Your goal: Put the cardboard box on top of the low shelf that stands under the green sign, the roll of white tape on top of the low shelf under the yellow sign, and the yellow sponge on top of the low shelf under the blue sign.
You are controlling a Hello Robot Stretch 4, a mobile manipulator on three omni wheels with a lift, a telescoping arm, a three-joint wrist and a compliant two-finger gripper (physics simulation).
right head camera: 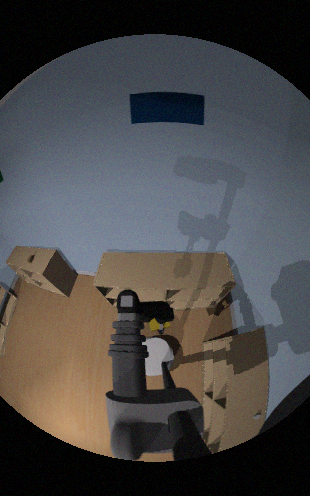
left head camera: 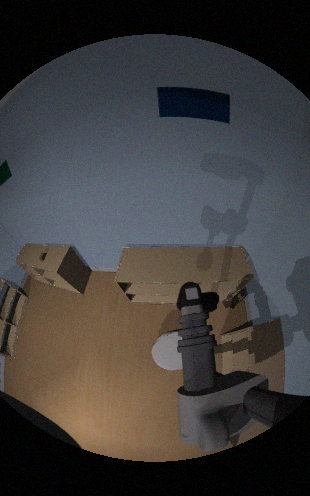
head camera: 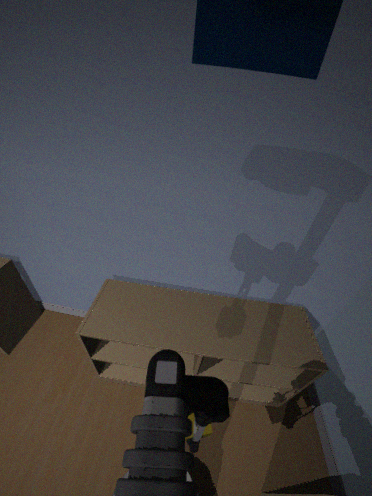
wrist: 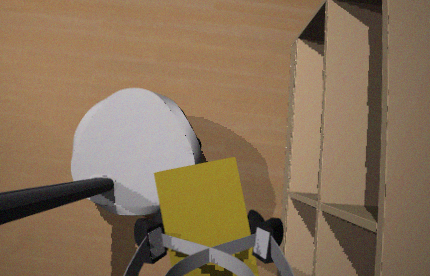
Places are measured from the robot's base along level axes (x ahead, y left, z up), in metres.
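Pixels of known places: gripper, between the fingertips: (head camera: 192, 425) (wrist: 209, 225); robot's base, origin of its link: (right head camera: 152, 355) (left head camera: 172, 349) (wrist: 145, 153).
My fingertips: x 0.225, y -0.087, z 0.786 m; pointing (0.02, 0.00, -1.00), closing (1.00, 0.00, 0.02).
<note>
Ahead of a thing's pixels: the offset from my fingertips to its top centre. "pt": to the spot under its first point. Level surfaces: height alone.
The yellow sponge {dz +0.044, dx -0.002, dy +0.006 m} (head camera: 207, 430) (right head camera: 154, 325) (wrist: 200, 195) is between the fingers of my gripper (wrist: 209, 225), which is shut on it and holds it above the floor. The low shelf {dz -0.204 m} (head camera: 175, 315) (left head camera: 170, 262) (right head camera: 150, 265) (wrist: 410, 125) stands under the blue sign {dz +1.038, dx +0.715, dy -0.109 m} (head camera: 265, 35) (left head camera: 194, 105) (right head camera: 167, 108). The gripper is in front of this shelf, on its open side. A small brown box {dz -0.154, dx +0.655, dy +1.592 m} (left head camera: 44, 256) (right head camera: 31, 258) sits on top of the left shelf {pt dz -0.505, dx +0.581, dy +1.215 m} (left head camera: 74, 275) (right head camera: 60, 272). A small white thing, likely the tape roll (right head camera: 257, 415), is on the right shelf (right head camera: 242, 390). The yellow sign does not show.
The green sign (left head camera: 4, 173) is at the left edge. Another shelf (left head camera: 18, 310) stands at the far left. The right shelf is close beside my arm. My white round base (left head camera: 167, 351) (right head camera: 159, 356) (wrist: 130, 145) is near the gripper. My shadow falls on the wall and shelves.
</note>
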